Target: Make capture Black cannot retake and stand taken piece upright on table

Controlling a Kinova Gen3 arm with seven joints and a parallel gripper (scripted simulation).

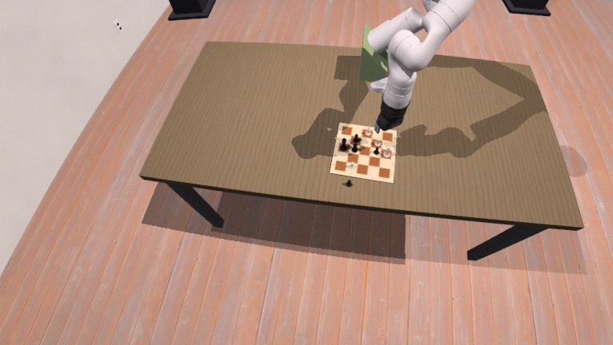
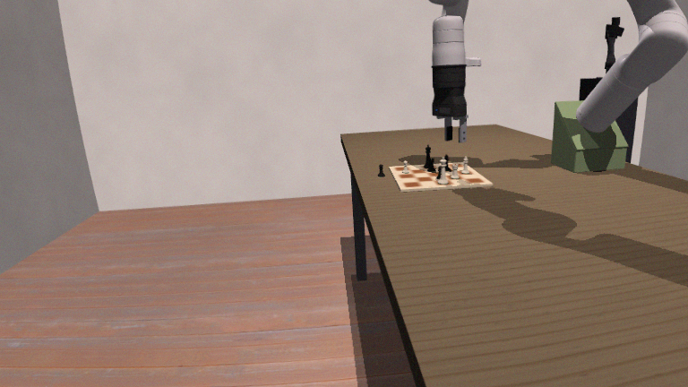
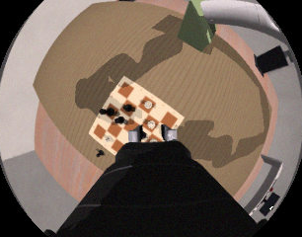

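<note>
My gripper is now 80 mm above the tall white piece, 40 mm short of it and 30 mm to the right of it. Also, from my hand: chessboard: 110 mm below, 50 mm to the right, 30 mm ahead; then white pawn: 100 mm below, 100 mm ahead, 90 mm to the right.
</note>
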